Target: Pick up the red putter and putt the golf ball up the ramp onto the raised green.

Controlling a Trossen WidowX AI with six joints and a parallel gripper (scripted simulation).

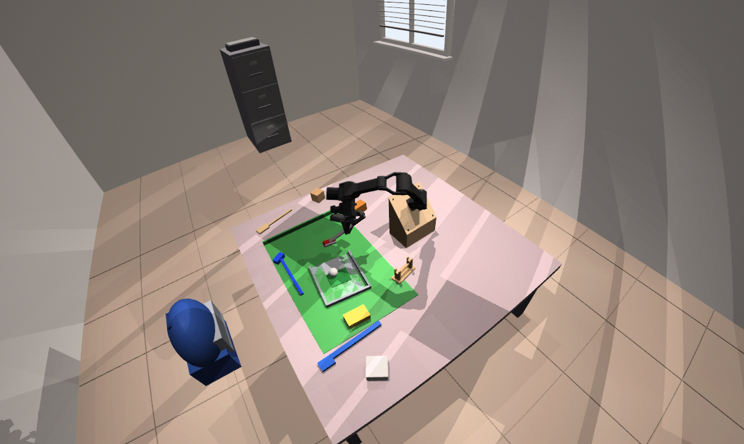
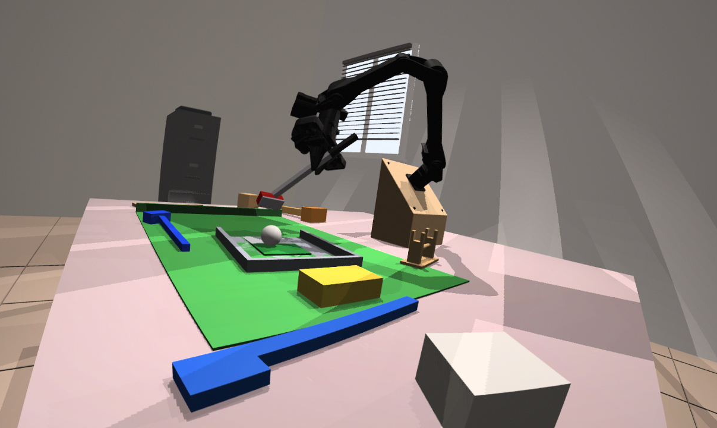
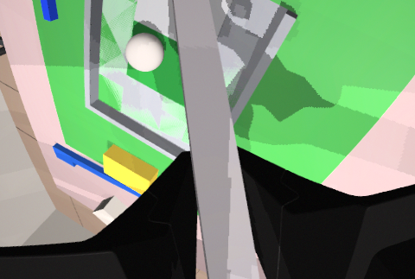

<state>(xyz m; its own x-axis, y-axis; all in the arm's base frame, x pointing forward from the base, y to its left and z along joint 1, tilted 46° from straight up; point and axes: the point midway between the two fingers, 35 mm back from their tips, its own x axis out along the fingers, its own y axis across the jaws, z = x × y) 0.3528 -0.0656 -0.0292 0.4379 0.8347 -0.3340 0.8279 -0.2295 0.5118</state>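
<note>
Now: gripper tip 30 mm to the left of the red putter and 10 mm above it. Also, from my gripper tip: white golf ball 140 mm below, 130 mm ahead, 40 mm to the left; then blue putter 300 mm ahead, 150 mm below, 110 mm to the right; then wooden stand 240 mm to the left, 130 mm below, 130 mm behind.
</note>
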